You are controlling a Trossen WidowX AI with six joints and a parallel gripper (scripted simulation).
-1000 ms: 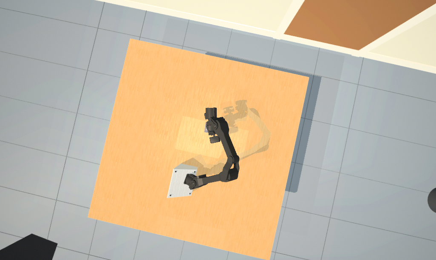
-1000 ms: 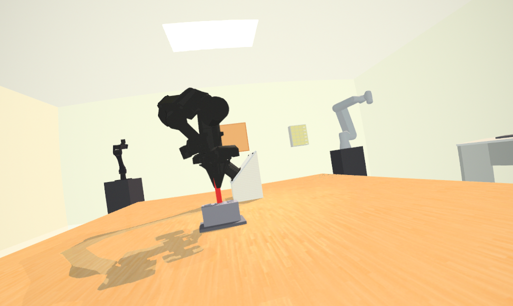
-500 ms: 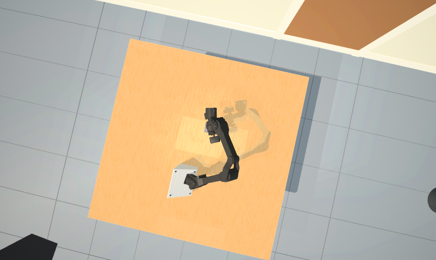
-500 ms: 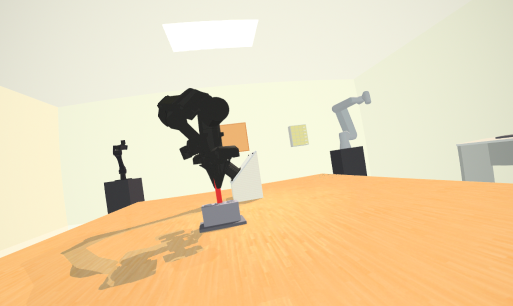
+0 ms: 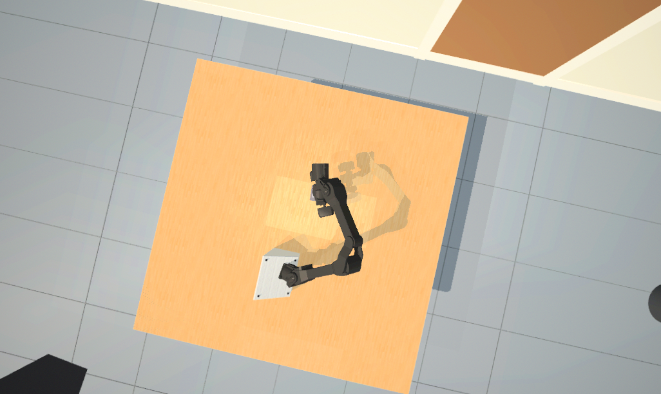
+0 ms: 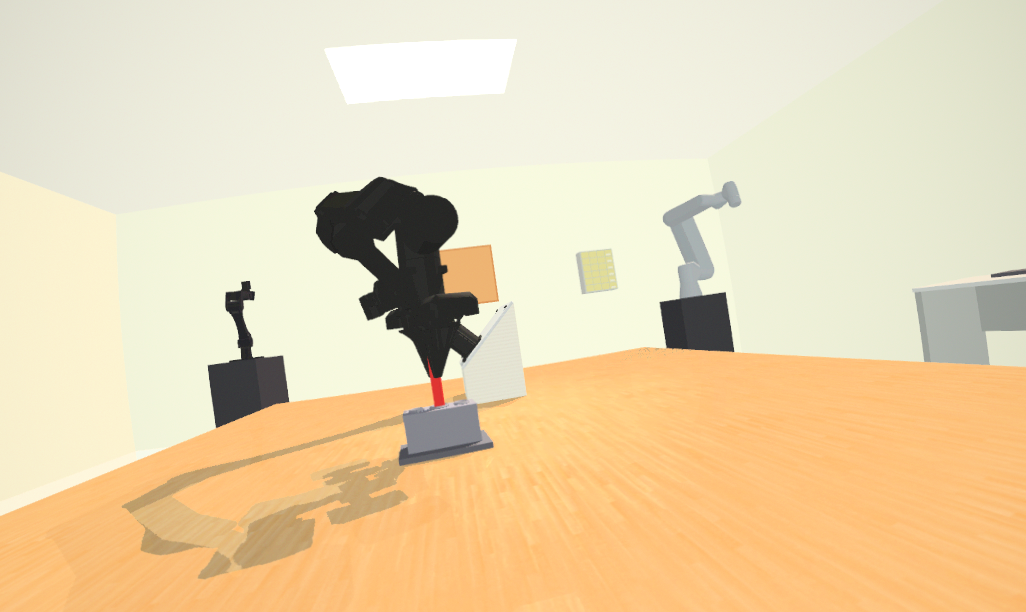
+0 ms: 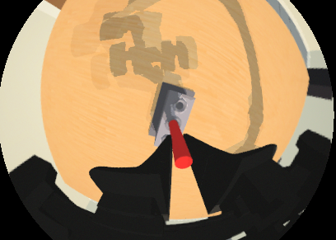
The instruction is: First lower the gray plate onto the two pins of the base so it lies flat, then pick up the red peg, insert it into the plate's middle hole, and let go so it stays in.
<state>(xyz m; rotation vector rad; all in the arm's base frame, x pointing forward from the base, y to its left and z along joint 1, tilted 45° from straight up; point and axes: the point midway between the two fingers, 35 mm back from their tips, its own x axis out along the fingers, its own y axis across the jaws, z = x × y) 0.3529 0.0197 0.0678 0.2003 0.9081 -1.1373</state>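
Now: gripper tip right at the red peg. From my gripper tip the other things lie so: base (9 cm below); then gray plate (5 cm below).
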